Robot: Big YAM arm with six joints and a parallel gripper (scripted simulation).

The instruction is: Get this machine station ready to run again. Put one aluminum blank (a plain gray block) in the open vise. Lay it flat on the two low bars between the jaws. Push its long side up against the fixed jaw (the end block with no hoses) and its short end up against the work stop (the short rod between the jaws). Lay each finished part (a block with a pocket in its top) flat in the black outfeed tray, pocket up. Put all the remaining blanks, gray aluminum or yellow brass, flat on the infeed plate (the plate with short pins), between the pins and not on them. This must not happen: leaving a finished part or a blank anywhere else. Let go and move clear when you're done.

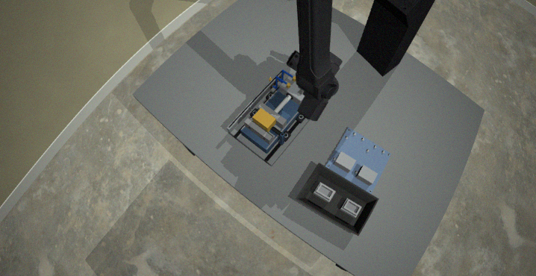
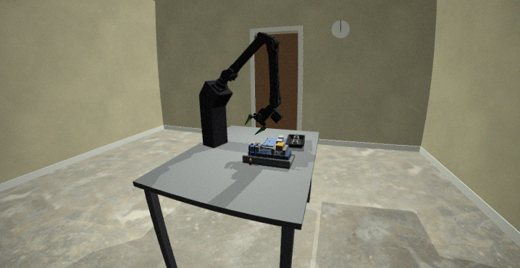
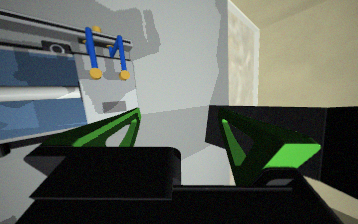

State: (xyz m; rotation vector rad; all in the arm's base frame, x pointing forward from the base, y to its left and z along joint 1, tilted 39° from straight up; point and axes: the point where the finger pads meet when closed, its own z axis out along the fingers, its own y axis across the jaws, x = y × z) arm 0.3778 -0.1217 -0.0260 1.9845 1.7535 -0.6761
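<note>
Now: hand 210 mm short of the yellow brass blank, 60 mm to the left of it and 90 mm above it. Also, from my hand: moving jaw (170 mm ahead, 50 mm to the right, 110 mm below); then fixed jaw (240 mm ahead, 50 mm to the right, 110 mm below); then white rod (120 mm ahead, 50 mm to the right, 110 mm below).
</note>
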